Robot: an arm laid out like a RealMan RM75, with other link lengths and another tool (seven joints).
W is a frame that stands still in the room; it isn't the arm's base.
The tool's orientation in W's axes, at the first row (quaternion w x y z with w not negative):
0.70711, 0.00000, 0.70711, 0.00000
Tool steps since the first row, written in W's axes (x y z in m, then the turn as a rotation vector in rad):
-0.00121, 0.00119, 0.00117, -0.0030, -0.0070, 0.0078
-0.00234, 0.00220, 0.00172, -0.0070, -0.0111, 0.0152
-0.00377, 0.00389, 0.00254, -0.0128, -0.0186, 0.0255
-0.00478, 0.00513, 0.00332, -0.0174, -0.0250, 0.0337
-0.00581, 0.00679, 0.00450, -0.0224, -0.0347, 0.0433
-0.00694, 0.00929, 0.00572, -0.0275, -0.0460, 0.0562
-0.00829, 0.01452, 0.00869, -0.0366, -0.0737, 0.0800
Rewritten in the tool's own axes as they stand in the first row. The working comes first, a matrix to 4 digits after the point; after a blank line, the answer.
The tool's axes in the first row as the columns of a matrix, in W's axes (used below as rounded here):
0.0000, 0.0000, 1.0000
0.0000, 1.0000, 0.0000
-1.0000, 0.0000, 0.0000

-0.00117, 0.00119, -0.00121, -0.0078, -0.0070, -0.0030
-0.00172, 0.00220, -0.00234, -0.0152, -0.0111, -0.0070
-0.00254, 0.00389, -0.00377, -0.0255, -0.0186, -0.0128
-0.00332, 0.00513, -0.00478, -0.0337, -0.0250, -0.0174
-0.00450, 0.00679, -0.00581, -0.0433, -0.0347, -0.0224
-0.00572, 0.00929, -0.00694, -0.0562, -0.0460, -0.0275
-0.00869, 0.01452, -0.00829, -0.0800, -0.0737, -0.0366

